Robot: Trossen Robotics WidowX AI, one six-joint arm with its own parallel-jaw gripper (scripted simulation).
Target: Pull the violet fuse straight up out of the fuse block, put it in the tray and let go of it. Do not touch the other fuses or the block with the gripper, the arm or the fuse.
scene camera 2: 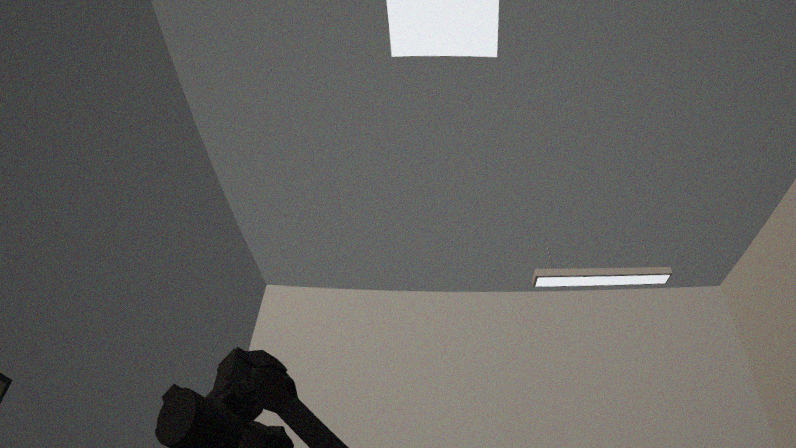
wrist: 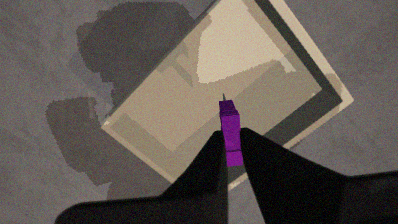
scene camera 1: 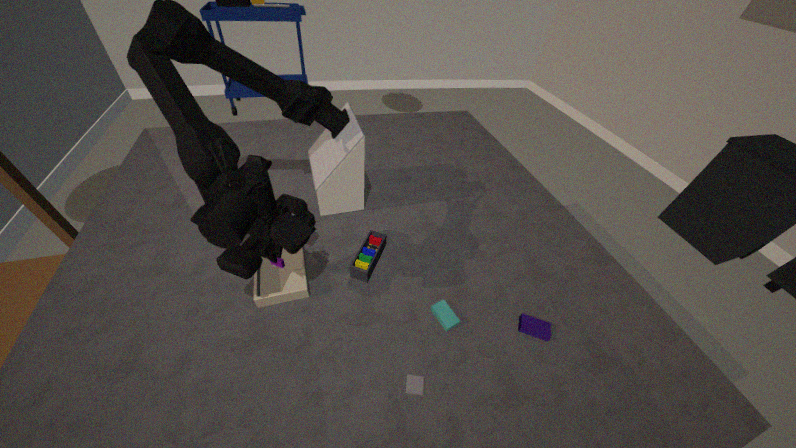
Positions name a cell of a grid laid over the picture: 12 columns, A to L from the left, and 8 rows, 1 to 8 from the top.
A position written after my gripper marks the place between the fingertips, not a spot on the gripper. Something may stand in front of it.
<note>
My gripper (scene camera 1: E5) carries a violet fuse (wrist: G5). Also in view: a beige tray (scene camera 1: E6).
My gripper also shows in the wrist view (wrist: G5). The beige tray shows as well in the wrist view (wrist: I4). Scene camera 2 does not show the violet fuse: it is out of frame.
</note>
